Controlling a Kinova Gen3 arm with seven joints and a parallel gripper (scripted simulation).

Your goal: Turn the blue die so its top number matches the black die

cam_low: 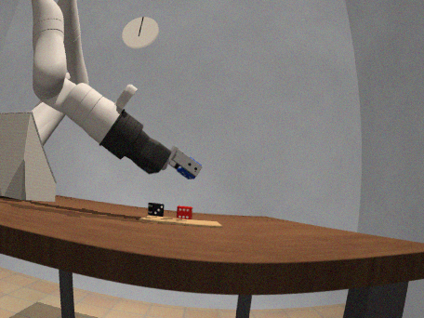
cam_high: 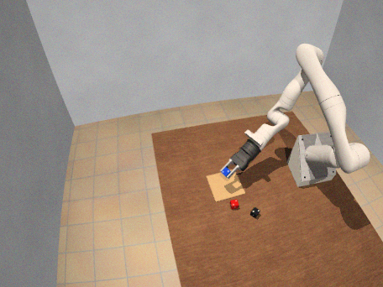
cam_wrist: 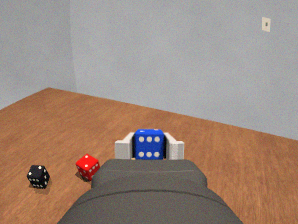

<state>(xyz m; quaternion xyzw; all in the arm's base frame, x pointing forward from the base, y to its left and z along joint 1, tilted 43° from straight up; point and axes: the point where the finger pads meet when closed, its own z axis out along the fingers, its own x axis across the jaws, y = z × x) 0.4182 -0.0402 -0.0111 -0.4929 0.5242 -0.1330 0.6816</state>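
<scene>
Right now the tan mat is 100 mm below my hand. From my hand the other things lie so: red die: 10 mm behind, 110 mm to the left, 90 mm below; black die: 80 mm behind, 180 mm to the left, 90 mm below; blue die: right at my hand.
</scene>
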